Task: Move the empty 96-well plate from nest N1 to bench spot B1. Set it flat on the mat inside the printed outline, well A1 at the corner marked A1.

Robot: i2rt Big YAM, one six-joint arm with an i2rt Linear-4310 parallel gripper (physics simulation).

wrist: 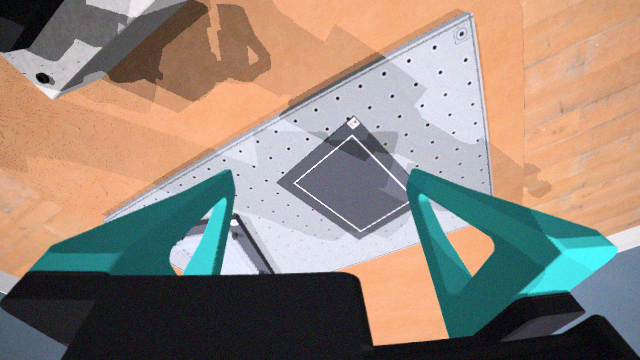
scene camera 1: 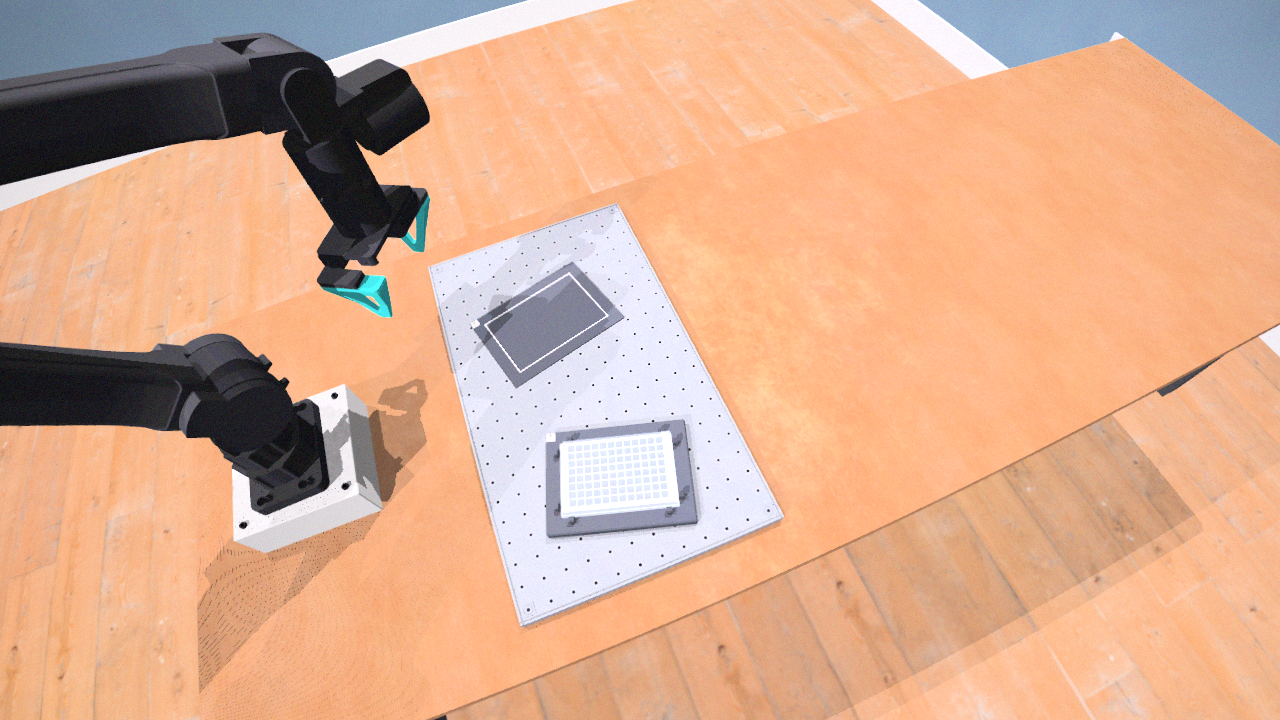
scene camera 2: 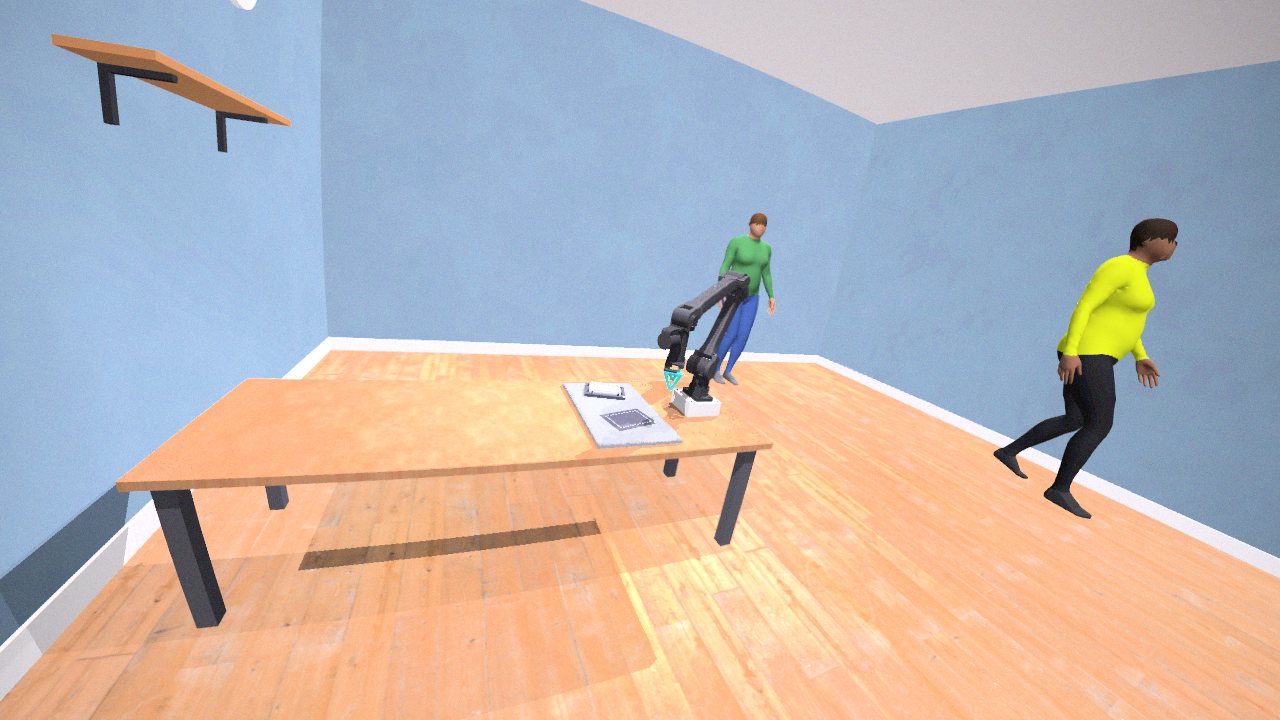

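Seen in the pictures: gripper, fingertip midpoint: [wrist: 323, 178] [scene camera 1: 403, 282] [scene camera 2: 670, 385]; arm's base, origin of the base link: [scene camera 1: 290, 457] [scene camera 2: 697, 395].
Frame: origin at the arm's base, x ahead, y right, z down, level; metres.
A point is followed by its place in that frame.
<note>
The white 96-well plate [scene camera 1: 619, 474] @(x 0.346, y 0.167, z 0.026 m) [scene camera 2: 605, 387] @(x 0.347, y 0.156, z 0.020 m) sits flat in the dark nest N1 [scene camera 1: 553, 501] @(x 0.268, y 0.162, z 0.034 m), between its corner posts. In the wrist view part of the plate [wrist: 230, 257] @(x 0.337, y 0.134, z 0.020 m) shows behind the left finger. The dark mat of spot B1 [scene camera 1: 547, 324] @(x 0.339, y -0.074, z 0.044 m) [scene camera 2: 628, 419] @(x 0.343, y -0.088, z 0.044 m) [wrist: 350, 185] @(x 0.325, y -0.078, z 0.044 m) lies on the pegboard and bears a white outline. Its white A1 tag [scene camera 1: 475, 325] @(x 0.249, y -0.117, z 0.044 m) [wrist: 353, 122] @(x 0.248, y -0.120, z 0.044 m) is at one corner. My gripper [scene camera 1: 407, 282] @(x 0.202, y -0.102, z -0.092 m) [scene camera 2: 672, 385] @(x 0.202, y -0.102, z -0.092 m) [wrist: 323, 178] @(x 0.202, y -0.102, z -0.092 m) is open with nothing between its teal fingers. It hangs above the table, beside the pegboard's B1 end and away from the plate.
The perforated light board [scene camera 1: 626, 394] @(x 0.394, y 0.068, z 0.046 m) [scene camera 2: 595, 429] @(x 0.486, y -0.142, z 0.046 m) [wrist: 440, 107] @(x 0.281, y -0.208, z 0.046 m) carries nest and mat. The arm's white base block [scene camera 1: 362, 465] @(x 0.075, y 0.036, z 0.019 m) [scene camera 2: 696, 404] @(x 0.049, y -0.072, z 0.004 m) [wrist: 82, 60] @(x 0.071, y 0.026, z -0.001 m) stands beside the board. In scene camera 2, a person in green [scene camera 2: 748, 259] and a person in yellow [scene camera 2: 1114, 304] stand beyond the table [scene camera 2: 375, 434] @(x 1.141, y -0.078, z 0.059 m).
</note>
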